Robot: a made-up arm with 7 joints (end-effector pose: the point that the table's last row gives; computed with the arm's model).
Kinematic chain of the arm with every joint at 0, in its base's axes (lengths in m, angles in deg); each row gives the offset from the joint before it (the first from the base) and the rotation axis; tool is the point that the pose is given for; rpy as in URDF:
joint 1: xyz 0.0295 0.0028 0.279 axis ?
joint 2: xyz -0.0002 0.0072 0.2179 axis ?
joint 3: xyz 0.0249 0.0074 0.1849 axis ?
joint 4: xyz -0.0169 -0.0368 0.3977 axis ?
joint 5: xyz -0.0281 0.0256 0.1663 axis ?
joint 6: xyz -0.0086 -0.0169 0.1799 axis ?
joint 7: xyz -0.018 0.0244 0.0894 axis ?
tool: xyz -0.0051 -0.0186 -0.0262 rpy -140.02 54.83 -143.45
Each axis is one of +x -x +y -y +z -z.
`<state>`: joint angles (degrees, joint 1 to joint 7).
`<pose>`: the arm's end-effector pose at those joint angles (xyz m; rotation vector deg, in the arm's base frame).
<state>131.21 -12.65 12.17 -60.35 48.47 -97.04 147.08</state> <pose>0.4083 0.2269 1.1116 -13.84 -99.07 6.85</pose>
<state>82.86 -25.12 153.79 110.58 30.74 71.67 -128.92</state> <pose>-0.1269 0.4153 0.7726 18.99 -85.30 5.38</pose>
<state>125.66 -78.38 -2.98 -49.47 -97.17 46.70 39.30</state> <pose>0.5425 0.7179 0.3476 11.71 -18.53 145.58</pose>
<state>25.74 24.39 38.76 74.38 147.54 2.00 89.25</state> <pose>0.4506 -0.4486 0.9813 8.67 93.76 93.27</pose>
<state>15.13 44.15 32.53 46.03 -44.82 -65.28 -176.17</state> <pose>0.7107 -0.3022 1.0401 -99.17 6.41 67.33</pose>
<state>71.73 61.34 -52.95 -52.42 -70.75 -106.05 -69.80</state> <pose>-0.0415 -0.6593 0.9389 -18.14 -39.77 -35.11</pose>
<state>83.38 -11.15 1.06 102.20 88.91 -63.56 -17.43</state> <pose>0.1282 -0.2431 1.1049 -18.44 -108.88 74.55</pose>
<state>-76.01 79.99 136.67 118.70 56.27 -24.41 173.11</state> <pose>0.3695 0.3093 0.7648 -19.94 144.84 63.20</pose>
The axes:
joint 1: -z
joint 2: +y
joint 3: -z
joint 4: +y
joint 5: -z
joint 6: +y
joint 7: -z

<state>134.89 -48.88 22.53 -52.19 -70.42 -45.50 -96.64</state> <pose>0.6661 0.5053 0.7650 93.59 -85.51 54.89</pose>
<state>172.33 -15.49 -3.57 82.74 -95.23 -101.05 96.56</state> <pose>-0.0926 0.0309 1.2112 126.31 -75.61 18.98</pose>
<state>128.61 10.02 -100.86 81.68 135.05 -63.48 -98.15</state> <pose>0.2888 -0.2494 1.1161 51.93 -114.21 34.87</pose>
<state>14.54 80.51 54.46 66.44 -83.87 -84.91 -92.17</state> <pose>0.7067 -0.4514 0.4966 -6.77 99.11 21.16</pose>
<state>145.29 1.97 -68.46 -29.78 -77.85 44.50 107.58</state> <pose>-0.0644 0.2134 1.4204 73.11 73.61 -135.79</pose>
